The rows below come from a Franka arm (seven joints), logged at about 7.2 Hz.
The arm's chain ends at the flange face. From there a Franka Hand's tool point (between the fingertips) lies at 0.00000 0.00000 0.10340 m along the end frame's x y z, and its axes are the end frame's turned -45 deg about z.
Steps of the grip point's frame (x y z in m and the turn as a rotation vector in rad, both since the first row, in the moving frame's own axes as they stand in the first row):
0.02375 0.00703 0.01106 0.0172 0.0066 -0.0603
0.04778 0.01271 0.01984 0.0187 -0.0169 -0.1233
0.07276 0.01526 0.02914 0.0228 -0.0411 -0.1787
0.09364 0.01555 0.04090 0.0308 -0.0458 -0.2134
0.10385 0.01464 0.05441 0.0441 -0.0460 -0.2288
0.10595 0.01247 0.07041 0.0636 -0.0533 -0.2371
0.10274 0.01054 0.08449 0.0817 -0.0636 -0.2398
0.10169 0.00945 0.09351 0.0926 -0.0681 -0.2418
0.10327 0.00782 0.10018 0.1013 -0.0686 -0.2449
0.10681 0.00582 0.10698 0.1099 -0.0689 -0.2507
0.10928 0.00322 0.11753 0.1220 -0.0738 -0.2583
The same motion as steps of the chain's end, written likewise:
0.02259 -0.01011 0.01108 0.0168 -0.0075 -0.0603
0.04538 -0.02483 0.01987 0.0013 -0.0252 -0.1233
0.06677 -0.04241 0.02925 -0.0129 -0.0452 -0.1787
0.08265 -0.05690 0.04106 -0.0106 -0.0542 -0.2134
0.09030 -0.06397 0.05462 -0.0013 -0.0637 -0.2288
0.09228 -0.06636 0.07076 0.0073 -0.0827 -0.2371
0.09076 -0.06515 0.08504 0.0128 -0.1027 -0.2398
0.09041 -0.06487 0.09419 0.0173 -0.1136 -0.2418
0.09111 -0.06664 0.10095 0.0231 -0.1201 -0.2449
0.09291 -0.07008 0.10784 0.0290 -0.1264 -0.2507
0.09411 -0.07336 0.11857 0.0341 -0.1385 -0.2583

